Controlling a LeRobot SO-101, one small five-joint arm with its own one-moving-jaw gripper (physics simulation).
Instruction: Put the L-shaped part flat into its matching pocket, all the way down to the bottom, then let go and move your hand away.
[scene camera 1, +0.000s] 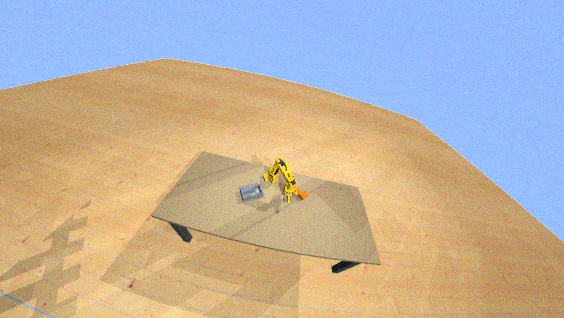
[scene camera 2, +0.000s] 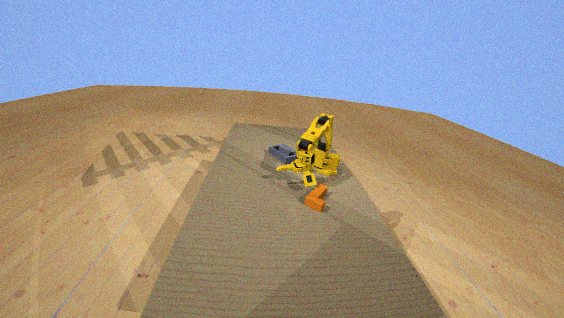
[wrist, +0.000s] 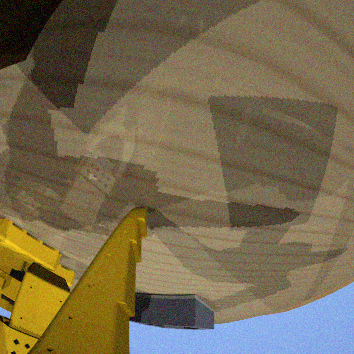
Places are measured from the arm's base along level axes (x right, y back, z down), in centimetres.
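Pixels of known places: end effector, tool point: (scene camera 1: 283, 193) (wrist: 145, 218); arm's base, origin of the base link: (scene camera 1: 269, 180) (scene camera 2: 320, 169) (wrist: 46, 255).
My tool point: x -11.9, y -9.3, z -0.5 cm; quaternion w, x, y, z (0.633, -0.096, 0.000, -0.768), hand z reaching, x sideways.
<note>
Ahead of a thing's pixels: the offset from my tool point to its top centre. Level surfaces: height alone.
The orange L-shaped part @(dx -11.3, dy +3.5, dz -2.5 cm) (scene camera 1: 302, 194) (scene camera 2: 315, 202) lies flat on the table, outside the pocket. The grey block with the pocket @(dx +21.7, dy -6.2, dz -3.2 cm) (scene camera 1: 243, 194) (scene camera 2: 281, 156) stands on the other side of the gripper; part of its outer wall (wrist: 200, 312) shows low in the wrist view. My gripper (scene camera 1: 291, 197) (scene camera 2: 294, 177) is fully open and empty, above the table and close beside the orange part, apart from it in scene camera 2. In the wrist view one notched jaw (wrist: 110, 280) shows; the moving jaw is out of the picture. The orange part does not show there.
The brown table @(dz +0.5 cm) (scene camera 1: 225, 217) (scene camera 2: 220, 250) stands on a wooden floor (scene camera 1: 150, 120) (scene camera 2: 40, 200). The yellow arm's base (scene camera 1: 270, 176) (scene camera 2: 329, 165) stands near the table's back edge in scene camera 1, between the pocket block and the gripper. Shadows cross the table top.
</note>
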